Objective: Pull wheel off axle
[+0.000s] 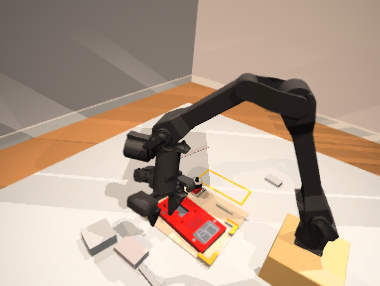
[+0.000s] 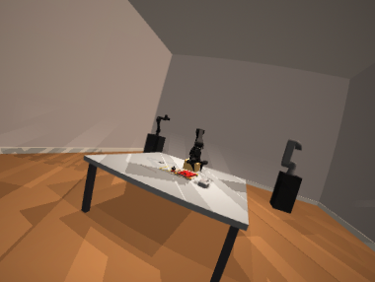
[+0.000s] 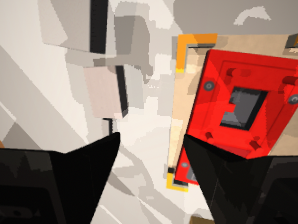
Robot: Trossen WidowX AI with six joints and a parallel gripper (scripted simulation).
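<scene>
Now: the black wheel 22 cm to the right of my gripper tip, 4 cm below it and 2 cm ahead of it. From my gripper tip the other things lie so: white block 45 cm to the right, 18 cm behind, 7 cm below; then thin ruler strip 40 cm to the right, 17 cm ahead, 8 cm below.
</scene>
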